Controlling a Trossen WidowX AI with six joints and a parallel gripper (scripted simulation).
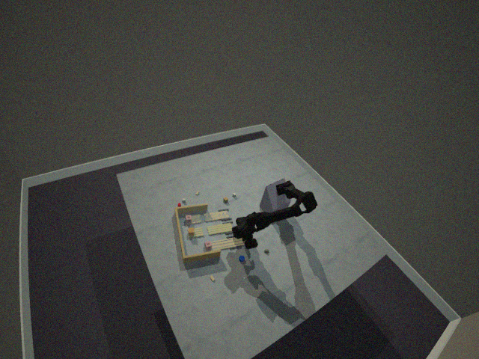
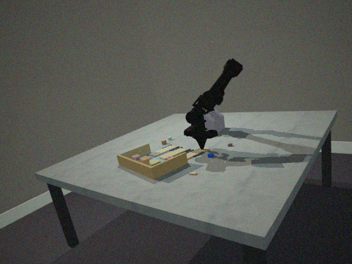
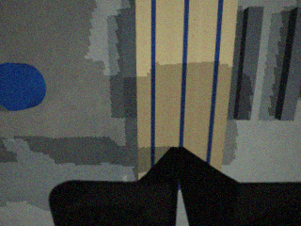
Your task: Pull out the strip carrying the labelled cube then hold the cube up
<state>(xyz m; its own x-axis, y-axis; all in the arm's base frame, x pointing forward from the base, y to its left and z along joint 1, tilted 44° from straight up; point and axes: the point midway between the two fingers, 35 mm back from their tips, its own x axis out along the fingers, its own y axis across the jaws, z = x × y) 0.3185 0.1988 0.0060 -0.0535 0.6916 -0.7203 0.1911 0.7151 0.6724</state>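
My gripper tip is now 8 cm past the brown bit and 11 cm to the right of it. Also, from my gripper tip: red piece 24 cm ahead, 37 cm to the right, 1 cm above; then blue disc 6 cm ahead, 9 cm to the left.
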